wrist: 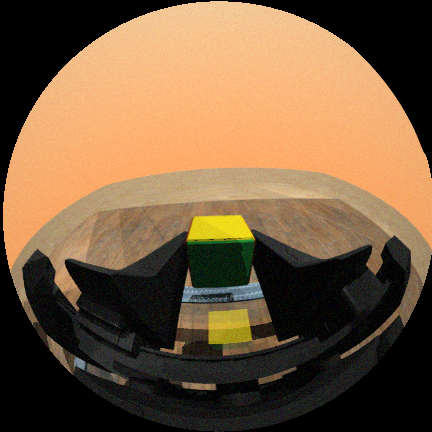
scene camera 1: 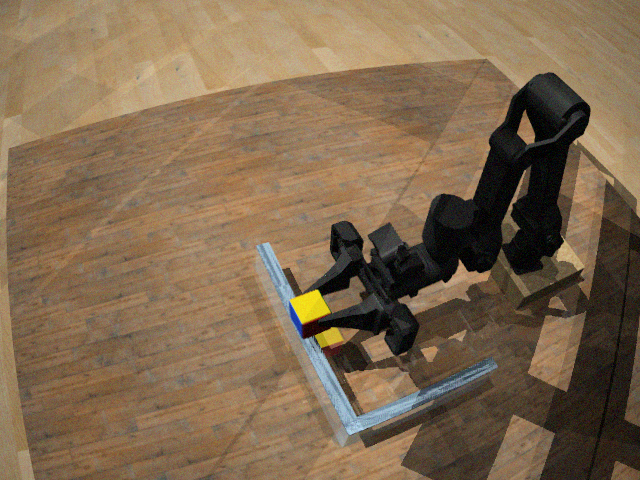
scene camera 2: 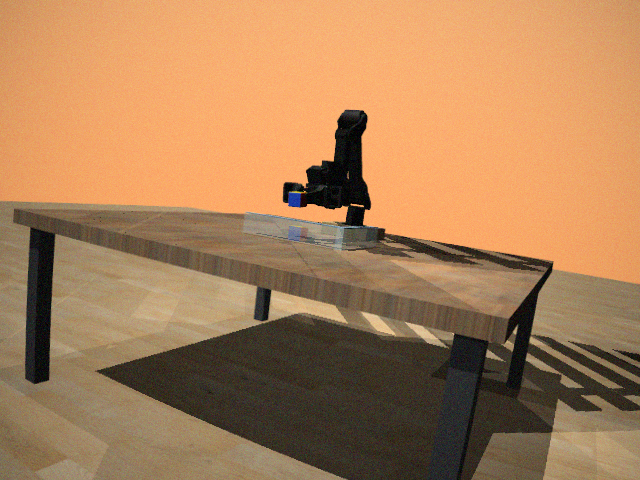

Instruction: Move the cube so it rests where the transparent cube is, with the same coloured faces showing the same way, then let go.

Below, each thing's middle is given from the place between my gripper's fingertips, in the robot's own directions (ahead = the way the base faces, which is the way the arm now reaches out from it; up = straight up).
I see my gripper 11 cm above the transparent cube [wrist: 227, 329], 3 cm past it and 1 cm to the left of it. From my hand the other things lie so: grey L-shaped rail [scene camera 1: 349, 429]: 11 cm behind, 10 cm below, 2 cm to the right.
